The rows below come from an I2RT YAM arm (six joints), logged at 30 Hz.
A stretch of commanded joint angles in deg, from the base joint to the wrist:
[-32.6, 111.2, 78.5, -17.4, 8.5, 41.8]
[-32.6, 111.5, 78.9, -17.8, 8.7, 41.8]
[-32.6, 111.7, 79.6, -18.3, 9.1, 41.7]
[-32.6, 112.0, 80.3, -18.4, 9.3, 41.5]
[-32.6, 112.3, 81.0, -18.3, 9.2, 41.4]
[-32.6, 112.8, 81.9, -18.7, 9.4, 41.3]
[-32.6, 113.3, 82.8, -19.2, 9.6, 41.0]
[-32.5, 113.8, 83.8, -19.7, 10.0, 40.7]
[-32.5, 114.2, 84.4, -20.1, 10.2, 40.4]
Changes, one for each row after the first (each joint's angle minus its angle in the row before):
[0.0, 0.3, 0.4, -0.4, 0.2, 0.0]
[0.0, 0.2, 0.7, -0.5, 0.4, -0.1]
[0.0, 0.3, 0.7, -0.1, 0.2, -0.2]
[0.0, 0.3, 0.7, 0.1, -0.1, -0.1]
[0.0, 0.5, 0.9, -0.4, 0.2, -0.1]
[0.0, 0.5, 0.9, -0.5, 0.2, -0.3]
[0.1, 0.5, 1.0, -0.5, 0.4, -0.3]
[0.0, 0.4, 0.6, -0.4, 0.2, -0.3]

